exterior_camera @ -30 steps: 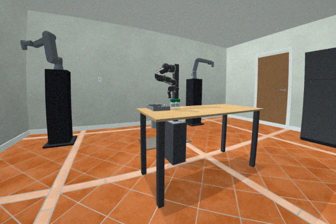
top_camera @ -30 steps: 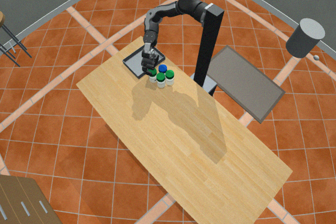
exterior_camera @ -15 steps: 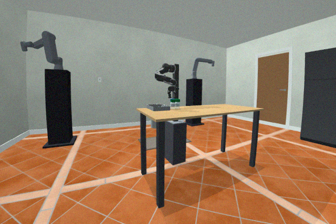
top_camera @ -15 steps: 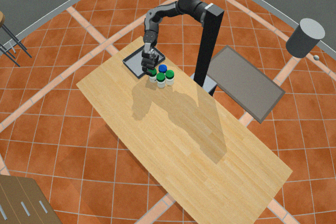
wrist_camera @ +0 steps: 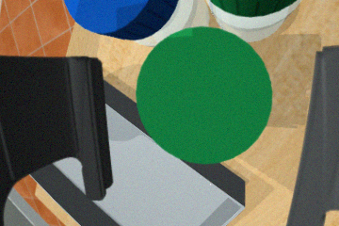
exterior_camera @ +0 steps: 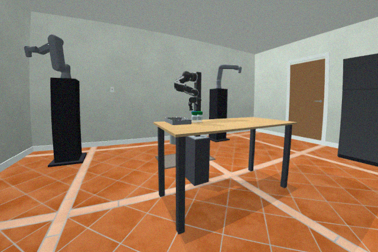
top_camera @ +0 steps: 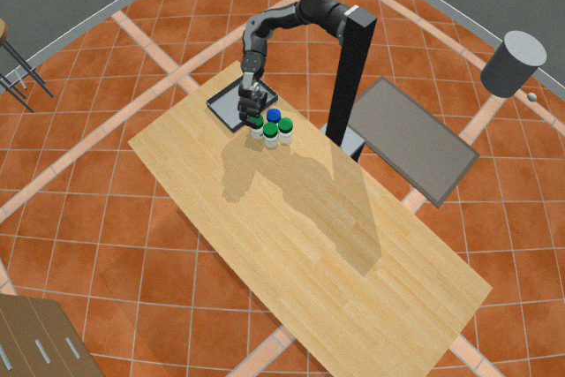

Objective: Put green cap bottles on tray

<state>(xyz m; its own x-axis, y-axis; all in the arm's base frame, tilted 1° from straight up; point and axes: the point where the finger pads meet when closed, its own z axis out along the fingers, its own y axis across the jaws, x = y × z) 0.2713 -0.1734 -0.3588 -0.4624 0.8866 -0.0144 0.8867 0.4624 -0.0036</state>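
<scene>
My hand is 80 mm above the blue-capped bottle, 70 mm past it and 40 mm to the right of it. Also, from my hand: tray 140 mm to the right, 110 mm below, 60 mm behind.
</scene>
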